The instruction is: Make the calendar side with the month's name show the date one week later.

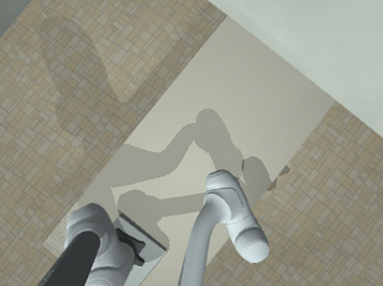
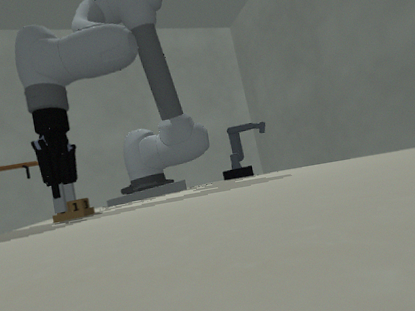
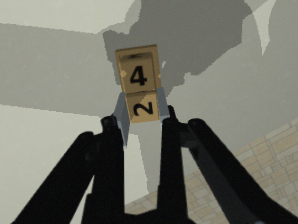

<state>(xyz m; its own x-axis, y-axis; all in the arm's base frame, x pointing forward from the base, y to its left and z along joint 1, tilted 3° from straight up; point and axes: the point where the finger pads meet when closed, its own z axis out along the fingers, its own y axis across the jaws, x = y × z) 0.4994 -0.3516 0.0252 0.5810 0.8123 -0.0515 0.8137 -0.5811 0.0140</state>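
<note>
Right now the wooden cube is 3 cm below my hand. Round my hand: tray 4 cm below, 1 cm to the left, 1 cm ahead.
</note>
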